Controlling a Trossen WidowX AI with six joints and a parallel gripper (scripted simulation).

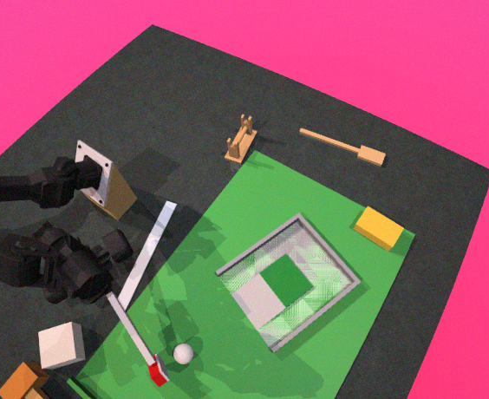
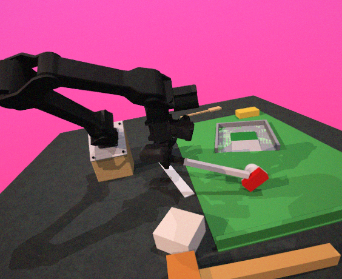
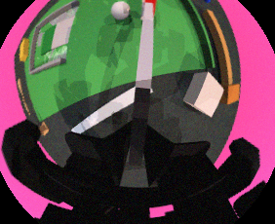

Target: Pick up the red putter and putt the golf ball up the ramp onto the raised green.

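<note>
My gripper tip is 100 mm to the right of the white strip and 80 mm above it. Round my gripper tip: white golf ball: 230 mm ahead, 10 mm to the right, 50 mm below; wooden stand: 10 mm behind, 500 mm to the left, 50 mm below; white cube: 10 mm ahead, 180 mm to the right, 60 mm below.
</note>
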